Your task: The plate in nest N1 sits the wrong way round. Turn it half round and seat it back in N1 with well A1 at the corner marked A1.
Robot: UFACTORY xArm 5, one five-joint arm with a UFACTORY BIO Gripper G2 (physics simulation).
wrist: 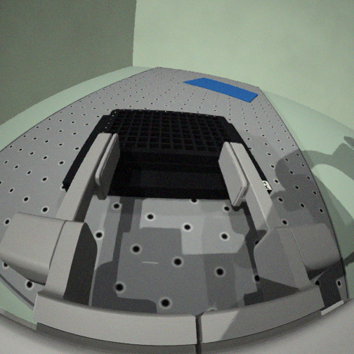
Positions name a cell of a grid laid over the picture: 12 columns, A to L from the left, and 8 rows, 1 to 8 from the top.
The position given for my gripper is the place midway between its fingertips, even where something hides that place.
Observation:
In view: my gripper (F4), a black plate (F4) and a black nest (E5).

